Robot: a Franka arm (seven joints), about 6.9 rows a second.
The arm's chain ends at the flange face. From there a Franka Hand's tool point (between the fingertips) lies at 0.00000 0.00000 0.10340 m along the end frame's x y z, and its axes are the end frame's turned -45 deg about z.
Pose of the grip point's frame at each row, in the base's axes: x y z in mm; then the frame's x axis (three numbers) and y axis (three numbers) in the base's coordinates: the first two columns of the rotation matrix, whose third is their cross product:
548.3 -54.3 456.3 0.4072 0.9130 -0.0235 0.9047 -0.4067 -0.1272
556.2 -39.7 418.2 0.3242 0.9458 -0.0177 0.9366 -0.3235 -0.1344
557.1 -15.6 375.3 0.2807 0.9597 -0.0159 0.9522 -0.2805 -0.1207
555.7 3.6 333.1 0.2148 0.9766 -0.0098 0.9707 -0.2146 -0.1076
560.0 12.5 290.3 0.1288 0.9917 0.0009 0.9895 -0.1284 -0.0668
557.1 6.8 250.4 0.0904 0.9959 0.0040 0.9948 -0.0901 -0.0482
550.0 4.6 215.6 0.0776 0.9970 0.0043 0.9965 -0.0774 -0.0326
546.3 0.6 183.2 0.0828 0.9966 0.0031 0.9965 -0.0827 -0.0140
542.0 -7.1 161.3 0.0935 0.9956 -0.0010 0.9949 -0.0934 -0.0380
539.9 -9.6 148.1 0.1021 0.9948 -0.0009 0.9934 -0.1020 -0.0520
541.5 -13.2 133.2 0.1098 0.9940 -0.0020 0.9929 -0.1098 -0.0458
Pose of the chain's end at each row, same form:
561.3 -57.5 558.8 0.9277 0.3580 -0.1066 0.3518 -0.9332 -0.0733
569.9 -42.5 520.6 0.8915 0.4400 -0.1076 0.4330 -0.8975 -0.0825
569.5 -17.5 477.9 0.8718 0.4803 -0.0966 0.4748 -0.8770 -0.0741
566.8 2.2 435.9 0.8383 0.5388 -0.0830 0.5345 -0.8423 -0.0692
566.8 11.5 393.5 0.7908 0.6104 -0.0466 0.6086 -0.7920 -0.0479
562.0 5.9 353.7 0.7674 0.6405 -0.0313 0.6395 -0.7679 -0.0369
553.3 3.9 319.0 0.7595 0.6503 -0.0200 0.6498 -0.7597 -0.0261
547.7 0.2 286.6 0.7632 0.6462 -0.0077 0.6461 -0.7632 -0.0121
545.9 -7.4 264.6 0.7696 0.6380 -0.0276 0.6374 -0.7700 -0.0262
545.3 -10.1 251.4 0.7746 0.6313 -0.0374 0.6302 -0.7756 -0.0361
546.2 -13.5 236.5 0.7797 0.6252 -0.0338 0.6244 -0.7805 -0.0310

